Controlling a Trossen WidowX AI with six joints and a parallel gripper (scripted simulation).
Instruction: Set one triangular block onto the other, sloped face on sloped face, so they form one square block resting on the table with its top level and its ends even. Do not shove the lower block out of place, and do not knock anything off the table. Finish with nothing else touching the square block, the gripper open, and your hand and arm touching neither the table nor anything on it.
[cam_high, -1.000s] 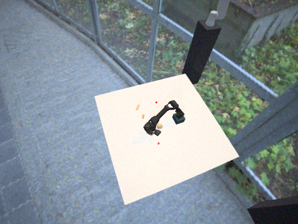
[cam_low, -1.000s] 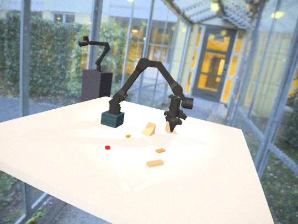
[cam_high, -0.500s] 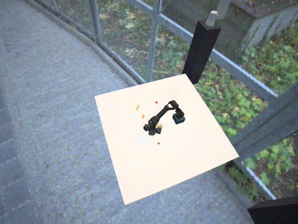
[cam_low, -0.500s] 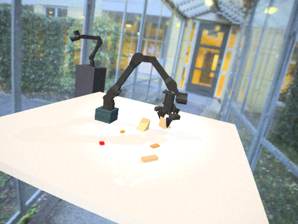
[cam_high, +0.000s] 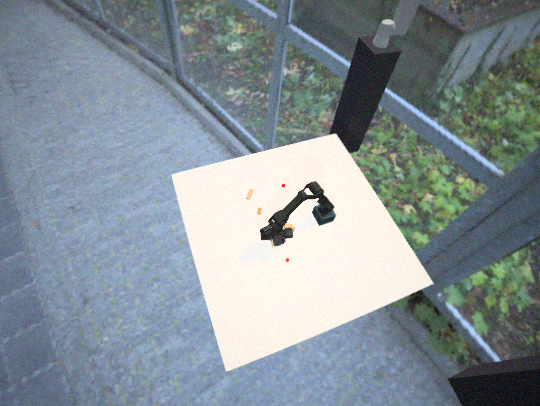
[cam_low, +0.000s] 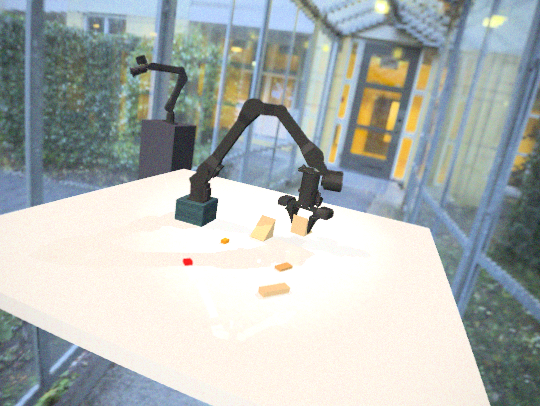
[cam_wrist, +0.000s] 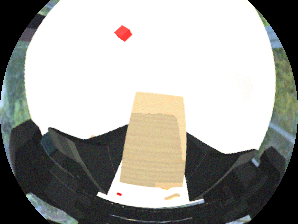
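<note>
The red cube is 30 mm behind my gripper tip, 130 mm to the left of it and 30 mm below it. From my gripper tip the other things lie so: flat tan slab (40 mm ahead, 380 mm to the right, 30 mm below); then triangular block (10 mm to the right, 10 mm above); then orange chip (190 mm behind, 190 mm to the right, 30 mm below).
</note>
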